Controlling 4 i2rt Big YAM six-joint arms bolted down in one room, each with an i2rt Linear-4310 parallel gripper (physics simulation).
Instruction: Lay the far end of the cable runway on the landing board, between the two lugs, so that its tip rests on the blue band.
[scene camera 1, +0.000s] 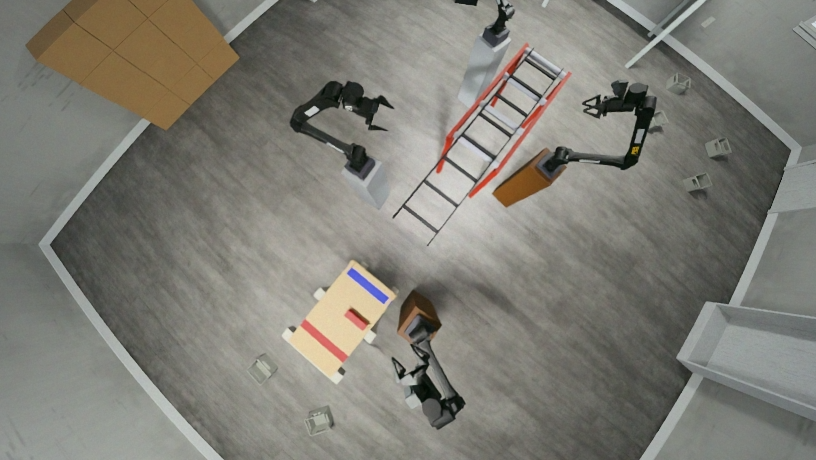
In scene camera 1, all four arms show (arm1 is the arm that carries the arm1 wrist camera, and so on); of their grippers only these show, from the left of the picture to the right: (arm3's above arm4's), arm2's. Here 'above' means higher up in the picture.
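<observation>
The cable runway (468, 146), a black ladder shape, lies along a red-railed stand (514, 140). Its lower-left end sticks out past the stand, apart from the landing board (302, 341). The pale board has a blue band (367, 285) near its upper-right end. I cannot make out the two lugs clearly. Arm3's gripper (390, 118) is open and empty, left of the runway. Arm2's gripper (583, 106) is right of the stand, touching nothing; its finger gap is unclear. Arm4's gripper (406, 353) is open and empty, right of the board. Arm1's gripper does not show.
A red block (356, 318) and a red band (324, 340) are on the board. Orange pedestal (525, 181), brown pedestal (414, 305) and grey pedestals (371, 185) (480, 71) carry the arms. Cartons (137, 51) stand upper left, a pale trough (760, 337) right. Small grey crates (262, 368) (718, 148) lie around.
</observation>
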